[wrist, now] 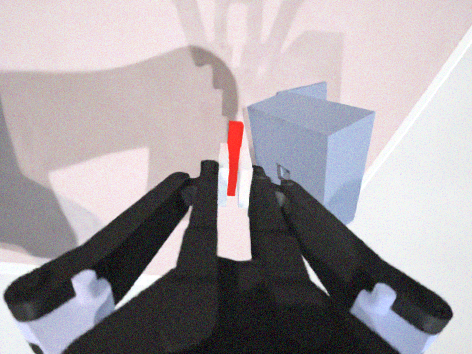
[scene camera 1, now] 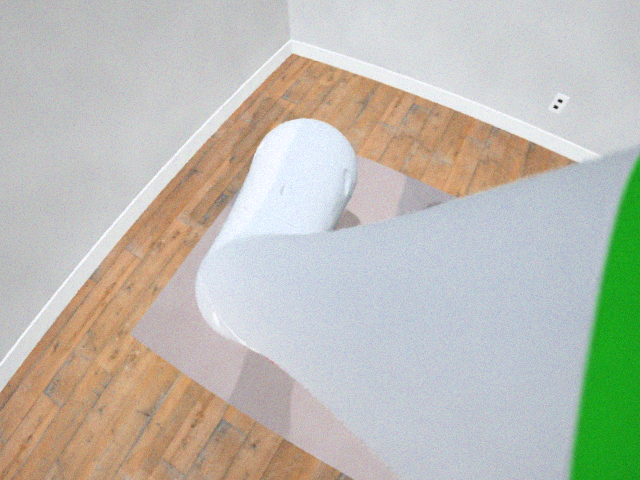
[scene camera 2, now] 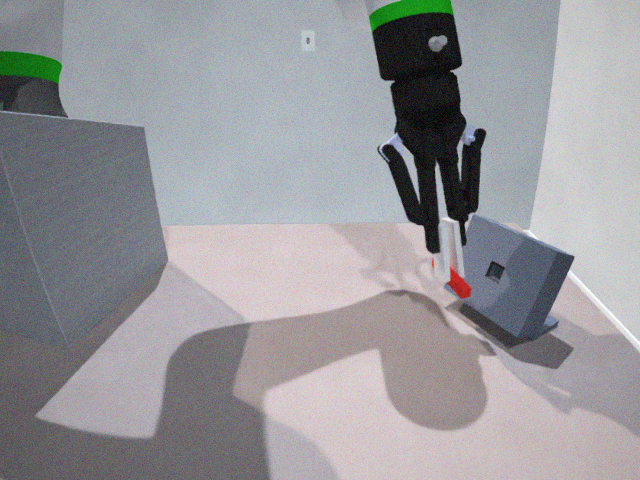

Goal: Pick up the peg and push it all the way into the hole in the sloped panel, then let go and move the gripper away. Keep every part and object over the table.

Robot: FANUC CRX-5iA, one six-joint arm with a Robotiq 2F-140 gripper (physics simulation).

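Places are measured from the arm's base along level axes (x ahead, y left, z up), in millimetres.
Pixels of known places: gripper, fingertip midpoint: [wrist: 232,158] [scene camera 2: 449,276]; arm's base, link origin: [scene camera 2: 16,125].
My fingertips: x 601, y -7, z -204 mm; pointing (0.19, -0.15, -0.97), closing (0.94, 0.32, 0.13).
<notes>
Ahead of a thing's pixels: the offset from my fingertips to its top centre. "spot": to the spot under its first point. Level surfaces: height alone.
The red peg @(3 mm right, 1 mm ahead, 8 mm up) [scene camera 2: 459,285] [wrist: 235,137] is held between the white finger pads of my gripper [scene camera 2: 452,266] [wrist: 232,158], and its ends stick out on both sides. It appears to be raised above the table, roughly level and slightly tipped. The blue-grey sloped panel @(22 mm left, 83 mm ahead, 57 mm up) [scene camera 2: 522,297] [wrist: 300,142] stands close beside the gripper, to the right in both views. Its square hole @(spot: 16 mm left, 62 mm ahead, 0 mm up) [scene camera 2: 494,271] [wrist: 283,171] is visible, with the peg outside it and apart from the panel. In scene camera 1 the arm hides the gripper and panel.
A large grey block [scene camera 2: 87,217] stands at the left in scene camera 2, with a dark and green arm part above it. The pale table top @(71 mm down) [scene camera 2: 330,413] [scene camera 1: 180,310] carries broad arm shadows. Scene camera 1 shows the arm [scene camera 1: 413,310] over the table and wooden floor.
</notes>
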